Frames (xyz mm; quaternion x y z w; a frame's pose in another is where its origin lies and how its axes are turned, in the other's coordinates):
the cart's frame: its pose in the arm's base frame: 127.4 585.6 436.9 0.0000 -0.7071 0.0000 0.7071
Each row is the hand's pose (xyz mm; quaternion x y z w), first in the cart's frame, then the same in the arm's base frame.
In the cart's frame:
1: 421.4 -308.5 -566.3 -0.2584 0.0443 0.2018 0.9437
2: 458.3 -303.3 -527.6 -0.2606 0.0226 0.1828 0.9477
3: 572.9 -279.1 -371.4 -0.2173 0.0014 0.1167 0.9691
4: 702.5 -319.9 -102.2 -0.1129 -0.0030 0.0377 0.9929
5: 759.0 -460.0 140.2 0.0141 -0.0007 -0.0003 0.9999
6: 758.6 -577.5 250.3 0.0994 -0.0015 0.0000 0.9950
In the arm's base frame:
1: 693.7 277.1 858.3 -0.3254 -0.6360 -0.0400 0.6986
2: 655.0 282.3 895.2 -0.3135 -0.6542 -0.0550 0.6861
3: 498.8 306.5 1009.8 -0.2362 -0.6843 -0.0711 0.6862
4: 229.6 265.7 1139.4 -0.1065 -0.7042 -0.0532 0.7000
5: -12.8 125.6 1195.9 0.0102 -0.7075 0.0098 0.7065
6: -122.9 8.1 1195.5 0.0703 -0.7047 0.0703 0.7025

